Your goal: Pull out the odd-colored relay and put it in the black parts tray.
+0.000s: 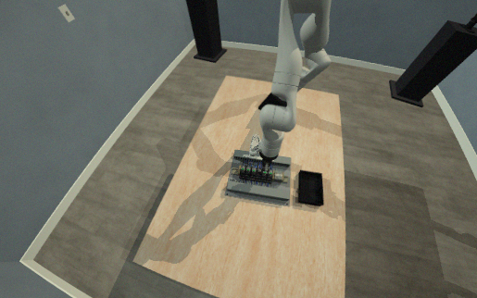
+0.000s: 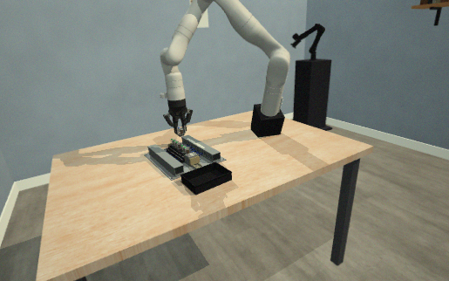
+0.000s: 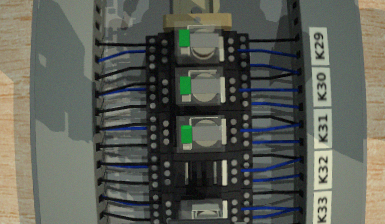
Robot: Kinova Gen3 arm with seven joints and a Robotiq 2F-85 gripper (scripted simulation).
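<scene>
The black parts tray is 3 cm behind my hand, 24 cm to the left of it and 12 cm below it. Round my hand: grey relay panel 1 cm to the right, 12 cm below.
</scene>
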